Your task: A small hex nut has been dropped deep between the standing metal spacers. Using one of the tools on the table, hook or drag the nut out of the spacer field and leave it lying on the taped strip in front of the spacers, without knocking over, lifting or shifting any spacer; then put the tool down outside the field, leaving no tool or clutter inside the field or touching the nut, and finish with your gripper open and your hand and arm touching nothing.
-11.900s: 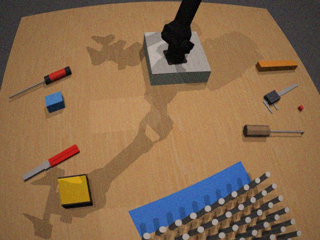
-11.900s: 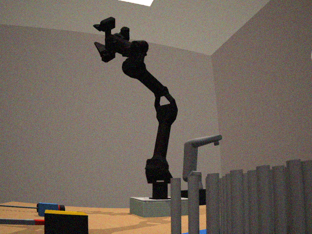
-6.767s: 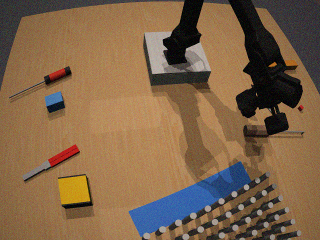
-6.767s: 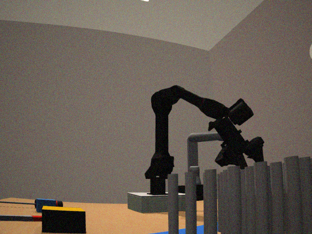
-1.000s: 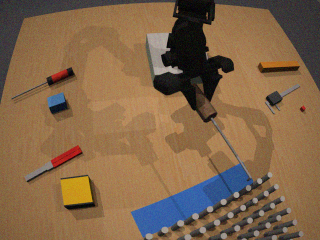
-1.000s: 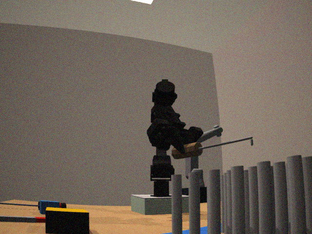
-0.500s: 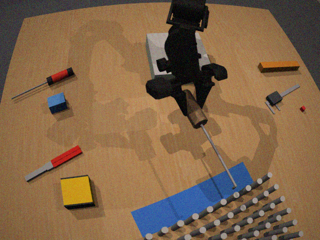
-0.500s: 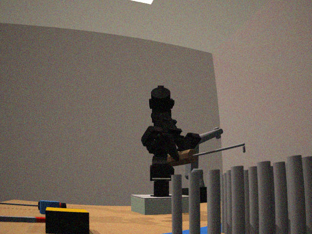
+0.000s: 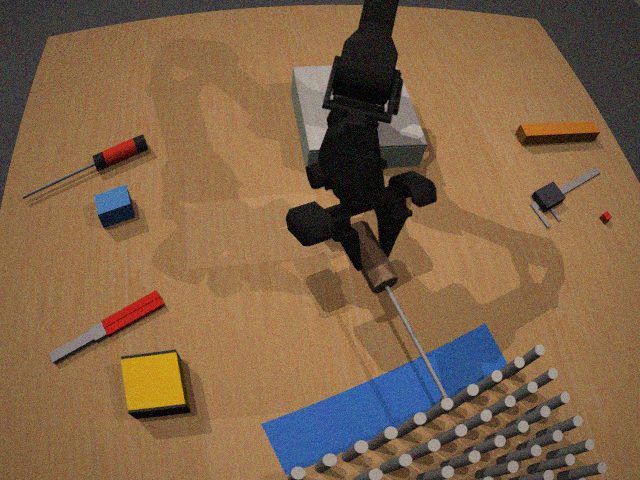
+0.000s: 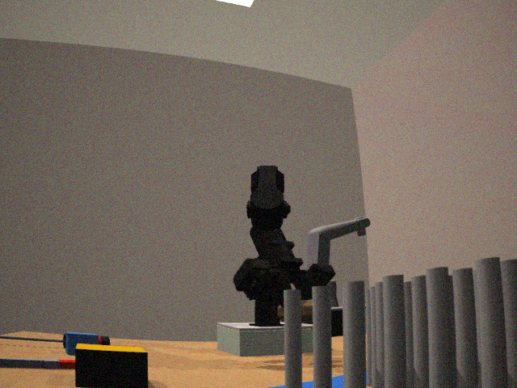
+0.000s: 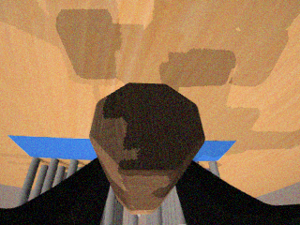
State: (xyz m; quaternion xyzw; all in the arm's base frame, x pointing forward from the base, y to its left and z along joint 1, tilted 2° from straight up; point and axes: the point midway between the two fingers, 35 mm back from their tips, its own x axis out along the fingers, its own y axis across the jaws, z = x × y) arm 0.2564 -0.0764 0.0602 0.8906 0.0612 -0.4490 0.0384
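The blue taped strip lies 17 cm ahead of my gripper tip and 8 cm below it. The rest, counted from my gripper tip: hook tool: 10 cm ahead, 1 cm to the left; then yellow block: 8 cm ahead, 32 cm to the right, 6 cm below; then blue cube: 22 cm behind, 34 cm to the right, 6 cm below.
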